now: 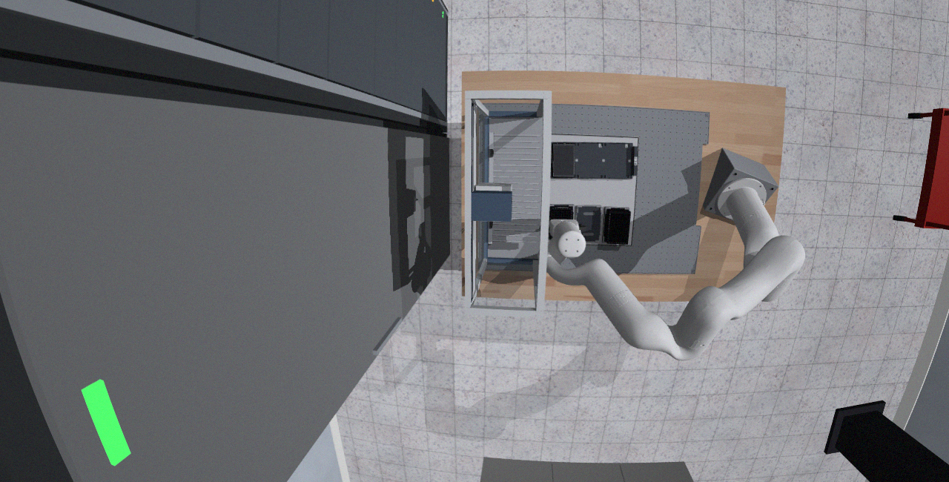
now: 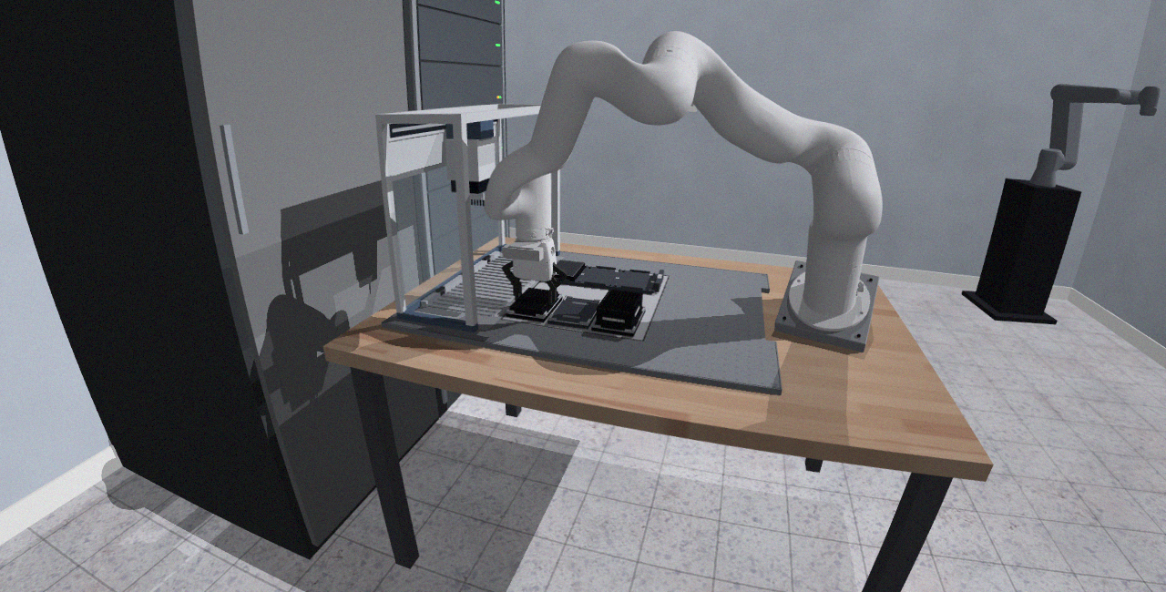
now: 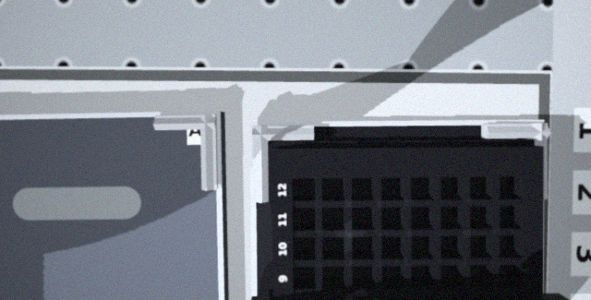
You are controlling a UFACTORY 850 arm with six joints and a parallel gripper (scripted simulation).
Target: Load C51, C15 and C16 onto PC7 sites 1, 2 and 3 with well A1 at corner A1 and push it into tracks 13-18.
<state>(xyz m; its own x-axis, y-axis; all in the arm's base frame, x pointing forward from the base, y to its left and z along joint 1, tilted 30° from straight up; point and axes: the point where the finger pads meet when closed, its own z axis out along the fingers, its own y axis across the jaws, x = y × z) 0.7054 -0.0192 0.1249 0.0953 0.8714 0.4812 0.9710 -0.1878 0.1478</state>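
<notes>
My gripper is now 10 mm above the plate C15. From my hand the other things lie so: nest S2 (110 mm behind, 20 mm below, 10 mm to the left); plate carrier PC7 (230 mm to the right, 140 mm behind, 10 mm below); frame post (220 mm above, 150 mm to the left, 110 mm ahead).
</notes>
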